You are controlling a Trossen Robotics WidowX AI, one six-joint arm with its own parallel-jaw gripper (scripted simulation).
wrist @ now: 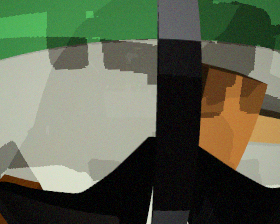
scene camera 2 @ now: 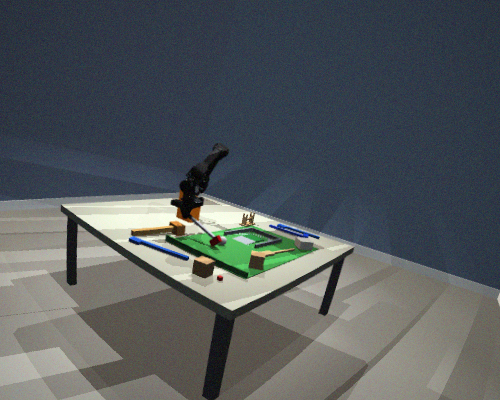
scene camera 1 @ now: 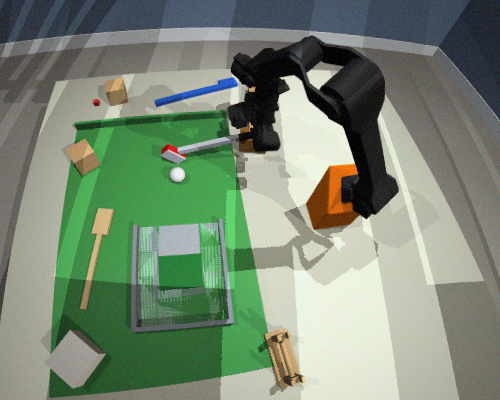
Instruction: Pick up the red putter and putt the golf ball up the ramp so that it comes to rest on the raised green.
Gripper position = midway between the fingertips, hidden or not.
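My gripper (scene camera 1: 256,141), holding a red putter. Wrist view: my gripper (wrist: 166,144). A white cube (scene camera 1: 75,358), out of frame in the wrist view. A wooden stand (scene camera 1: 282,355). A green mat (scene camera 1: 133,179). Wrist view again: the green mat (wrist: 32,32). Scene camera 2: the green mat (scene camera 2: 237,254).
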